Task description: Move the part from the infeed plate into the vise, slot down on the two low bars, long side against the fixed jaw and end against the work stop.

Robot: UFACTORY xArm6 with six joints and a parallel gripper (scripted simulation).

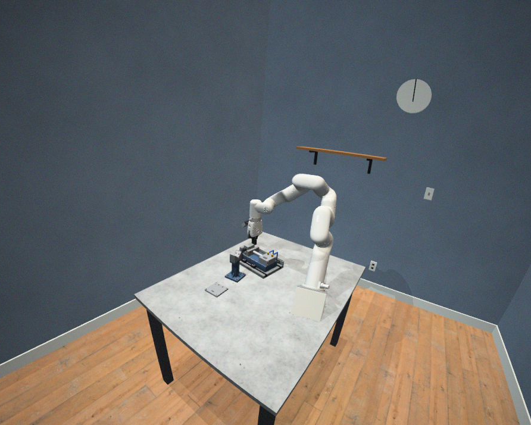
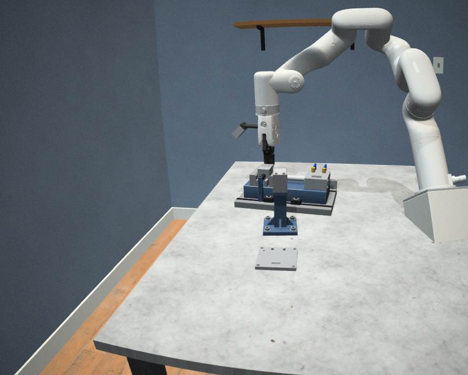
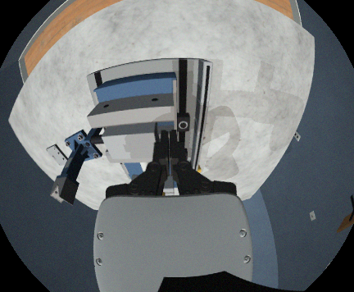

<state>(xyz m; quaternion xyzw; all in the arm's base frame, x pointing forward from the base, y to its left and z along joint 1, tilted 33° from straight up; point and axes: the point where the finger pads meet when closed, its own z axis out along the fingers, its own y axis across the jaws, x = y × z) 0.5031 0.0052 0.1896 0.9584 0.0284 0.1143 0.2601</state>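
My gripper is now 40 mm to the right of the part and 30 mm above it. Round my hand: fixed jaw 40 mm to the left, 40 mm below, 30 mm ahead; cylinder rod 90 mm behind, 40 mm to the left, 40 mm below; work stop 90 mm to the left, 30 mm below.
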